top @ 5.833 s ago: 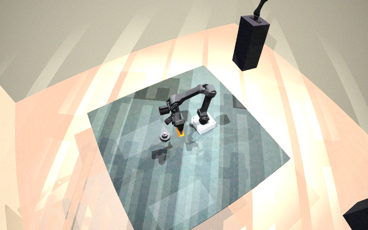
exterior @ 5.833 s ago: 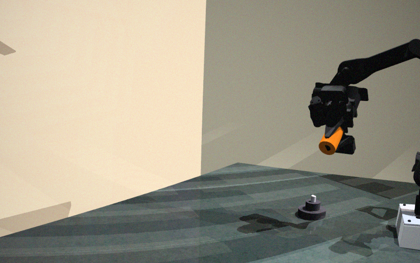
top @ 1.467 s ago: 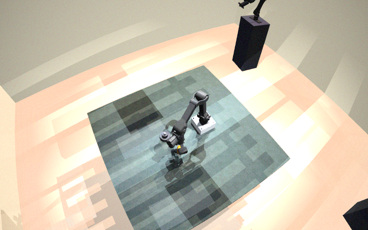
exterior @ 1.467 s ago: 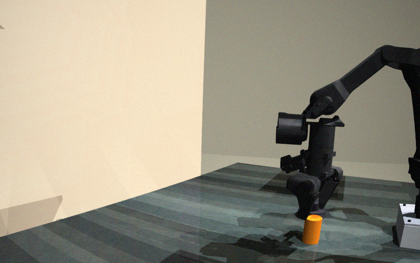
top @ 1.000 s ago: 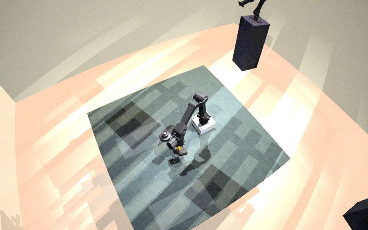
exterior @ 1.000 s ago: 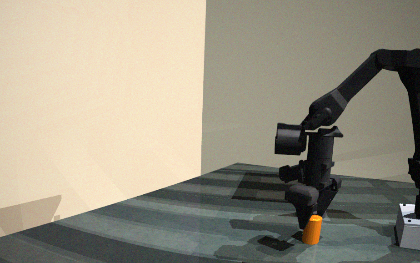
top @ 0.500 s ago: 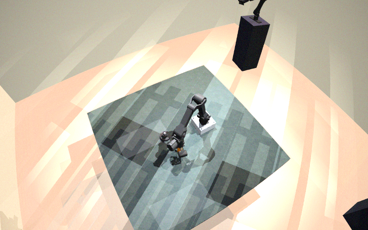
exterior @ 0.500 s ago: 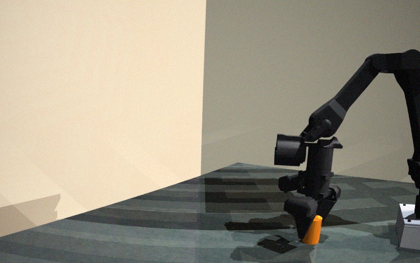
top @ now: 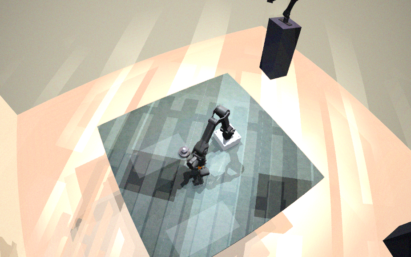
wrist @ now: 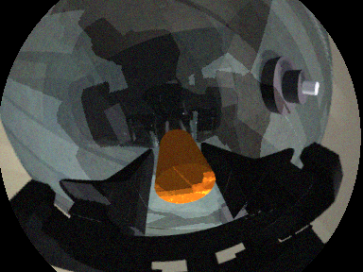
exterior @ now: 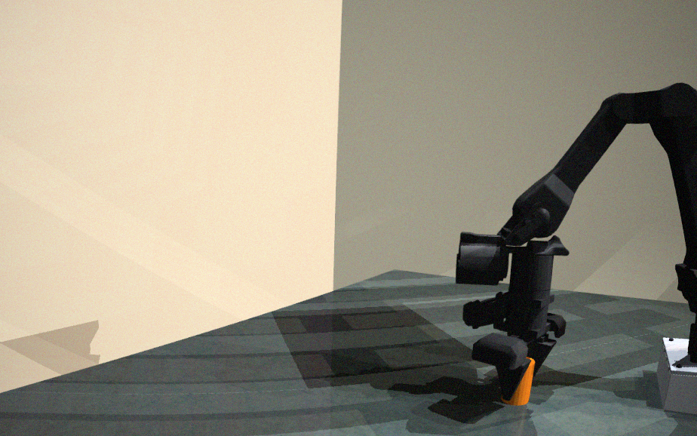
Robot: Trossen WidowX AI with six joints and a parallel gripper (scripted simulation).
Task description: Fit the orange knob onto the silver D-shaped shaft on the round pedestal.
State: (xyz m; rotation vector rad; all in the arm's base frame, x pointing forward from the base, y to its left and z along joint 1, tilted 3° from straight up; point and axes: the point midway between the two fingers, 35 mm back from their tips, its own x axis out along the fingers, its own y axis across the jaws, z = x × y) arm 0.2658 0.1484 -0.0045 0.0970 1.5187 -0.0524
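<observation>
The dark round pedestal is 17 cm to the right of my gripper tip, 6 cm ahead of it and 2 cm above it. The rest, counted from my gripper tip: orange knob 3 cm above.
</observation>
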